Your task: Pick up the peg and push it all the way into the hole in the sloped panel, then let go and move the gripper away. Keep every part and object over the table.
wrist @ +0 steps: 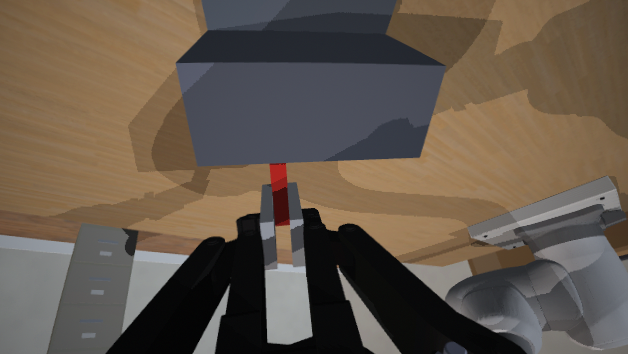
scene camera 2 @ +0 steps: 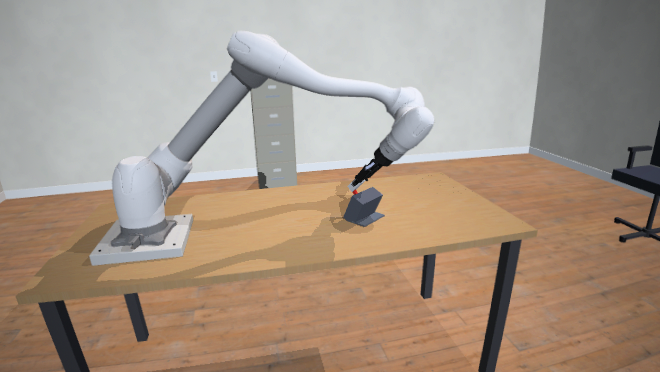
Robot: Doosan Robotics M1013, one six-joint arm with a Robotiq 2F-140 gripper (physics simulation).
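Places are measured from the arm's base along level axes (x back, y right, z up), in metres.
Where they show: gripper, fingertip midpoint: (wrist: 280, 201) (scene camera 2: 351, 188); arm's base, link origin: (wrist: 557, 224) (scene camera 2: 145, 234).
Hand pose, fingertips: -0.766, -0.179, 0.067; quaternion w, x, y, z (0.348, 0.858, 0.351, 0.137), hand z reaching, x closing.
Observation:
Things, the pixels of their top centre, and the offset from my fingertips, as dx, dy, dz. Level surfaces: height alone.
- grey sloped panel, top centre: (wrist: 316, 154) (scene camera 2: 364, 191) -0.038, +0.071, +0.010
- red peg, top centre: (wrist: 281, 214) (scene camera 2: 355, 184) -0.013, +0.013, +0.019
- wooden table, surface height: dz -0.100
The grey sloped panel (scene camera 2: 364, 204) (wrist: 310, 112) stands on the table, with its foot plate on the right in the scene view. My gripper (scene camera 2: 353, 187) (wrist: 280, 201) is shut on the red peg (scene camera 2: 355, 192) (wrist: 278, 174), just left of and above the panel in the scene view. The peg is tilted and points down toward the panel's upper left side. In the wrist view the peg's far end is hidden behind the panel's near edge. The hole does not show in either view, so I cannot tell whether the tip is in it.
The wooden table (scene camera 2: 440, 220) (wrist: 65, 100) carries the panel near its back middle. The robot's white base plate (scene camera 2: 137, 254) (wrist: 545, 212) is bolted at the left end. A filing cabinet (scene camera 2: 274, 130) (wrist: 95, 295) stands behind the table. A chair (scene camera 2: 637, 177) stands on the floor at the right.

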